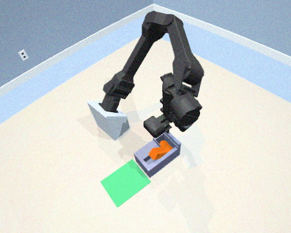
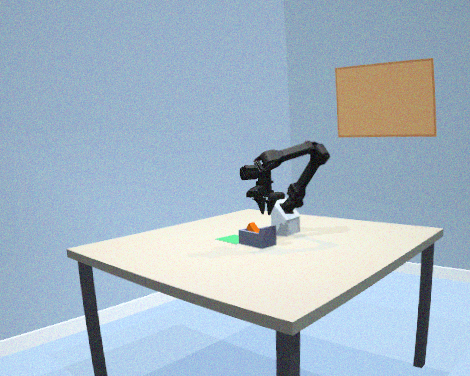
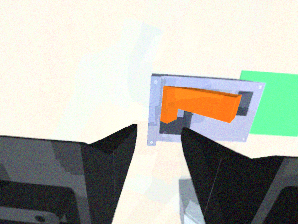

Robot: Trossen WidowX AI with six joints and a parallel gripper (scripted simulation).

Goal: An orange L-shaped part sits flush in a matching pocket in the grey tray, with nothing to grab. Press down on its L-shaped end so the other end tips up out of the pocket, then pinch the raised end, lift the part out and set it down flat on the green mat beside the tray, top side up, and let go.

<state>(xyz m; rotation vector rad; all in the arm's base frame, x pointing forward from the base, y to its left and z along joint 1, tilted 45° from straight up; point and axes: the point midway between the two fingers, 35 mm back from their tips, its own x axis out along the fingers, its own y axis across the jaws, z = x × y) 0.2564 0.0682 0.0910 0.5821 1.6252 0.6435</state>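
My gripper tip is now 10 mm past the orange L-shaped part, 40 mm to the left of it and 100 mm above it. From my gripper tip the other things lie so: green mat 10 mm behind, 220 mm to the right, 160 mm below.
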